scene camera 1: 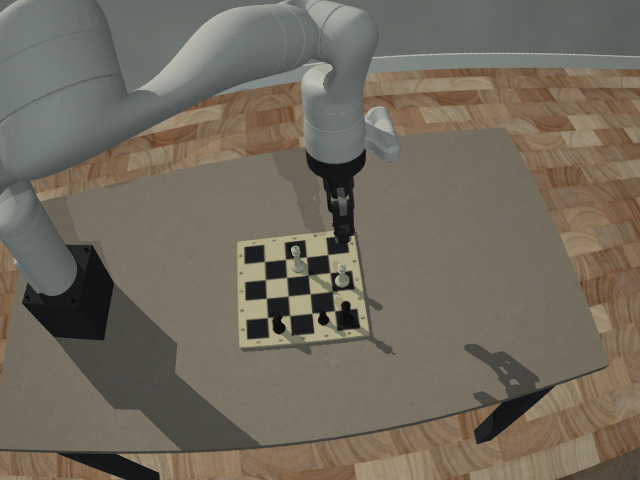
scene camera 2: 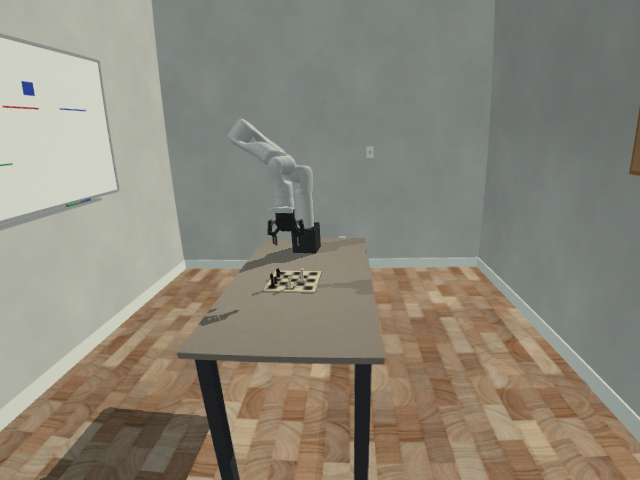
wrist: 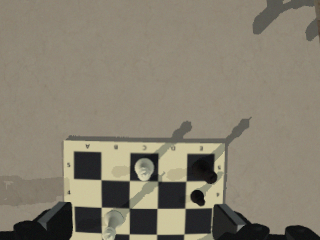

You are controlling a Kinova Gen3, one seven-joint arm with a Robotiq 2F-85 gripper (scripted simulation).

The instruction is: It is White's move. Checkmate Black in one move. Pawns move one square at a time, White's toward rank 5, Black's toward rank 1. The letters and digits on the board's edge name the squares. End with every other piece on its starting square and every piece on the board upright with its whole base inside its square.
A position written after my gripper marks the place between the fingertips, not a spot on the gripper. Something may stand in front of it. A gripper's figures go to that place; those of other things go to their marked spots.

My gripper (scene camera 1: 339,214): 0.74 m from the lens. A five-by-five chessboard (scene camera 1: 267,286) is 0.91 m from the lens.
